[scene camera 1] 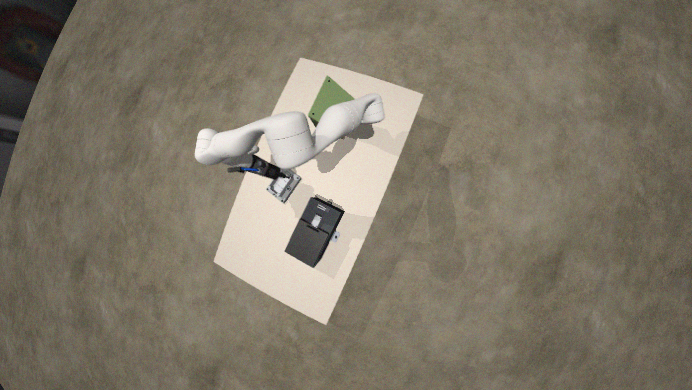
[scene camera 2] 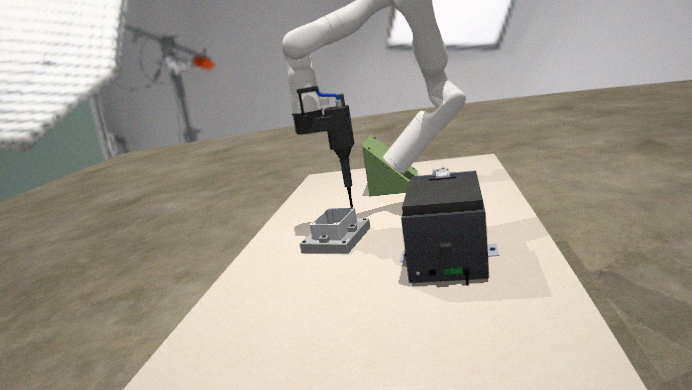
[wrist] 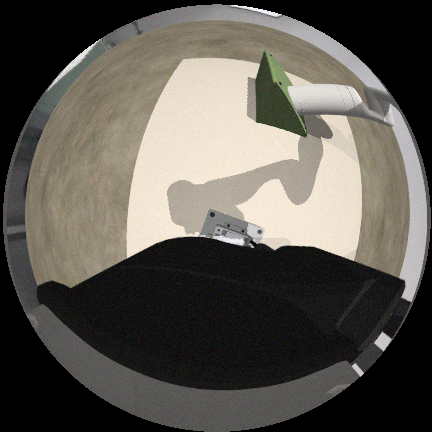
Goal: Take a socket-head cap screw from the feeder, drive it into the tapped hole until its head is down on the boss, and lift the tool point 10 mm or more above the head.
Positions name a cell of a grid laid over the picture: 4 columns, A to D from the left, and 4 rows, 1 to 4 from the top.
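Visible here: a screw feeder (scene camera 2: C3) and a grey base plate (scene camera 2: B3).
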